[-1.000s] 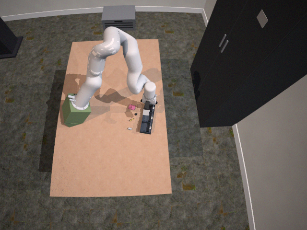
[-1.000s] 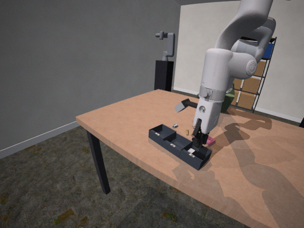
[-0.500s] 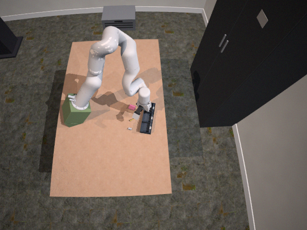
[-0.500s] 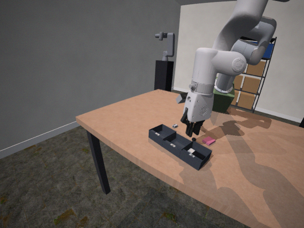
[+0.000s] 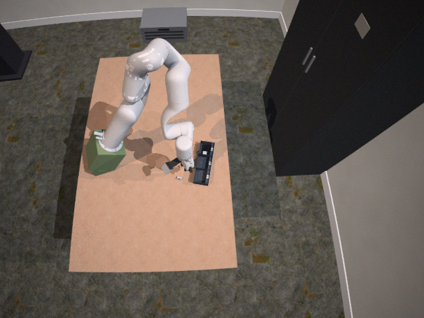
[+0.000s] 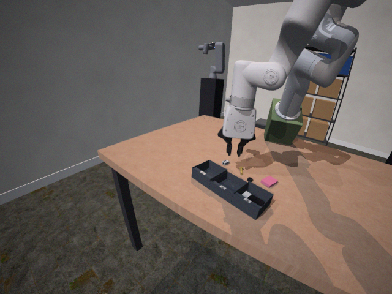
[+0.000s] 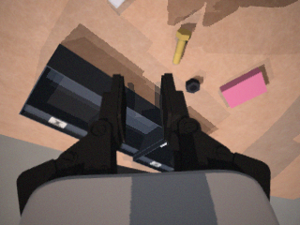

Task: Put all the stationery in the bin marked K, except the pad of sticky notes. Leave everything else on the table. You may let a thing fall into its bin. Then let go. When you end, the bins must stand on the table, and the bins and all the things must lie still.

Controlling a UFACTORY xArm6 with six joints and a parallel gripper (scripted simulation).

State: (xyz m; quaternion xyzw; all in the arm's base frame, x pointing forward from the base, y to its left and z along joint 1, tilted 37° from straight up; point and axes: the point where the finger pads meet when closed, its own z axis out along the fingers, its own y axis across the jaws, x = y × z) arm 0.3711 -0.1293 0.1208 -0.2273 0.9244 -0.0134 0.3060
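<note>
My hand is 80 mm above the white sharpener, 40 mm to the left of it and 30 mm past it. The rest, counted from my hand: yellow bolt 80 mm below, 30 mm to the left, 30 mm behind; then dark bin tray 110 mm ahead, 70 mm below, 40 mm to the left; then black nut 90 mm below, 80 mm to the left, 10 mm ahead.
</note>
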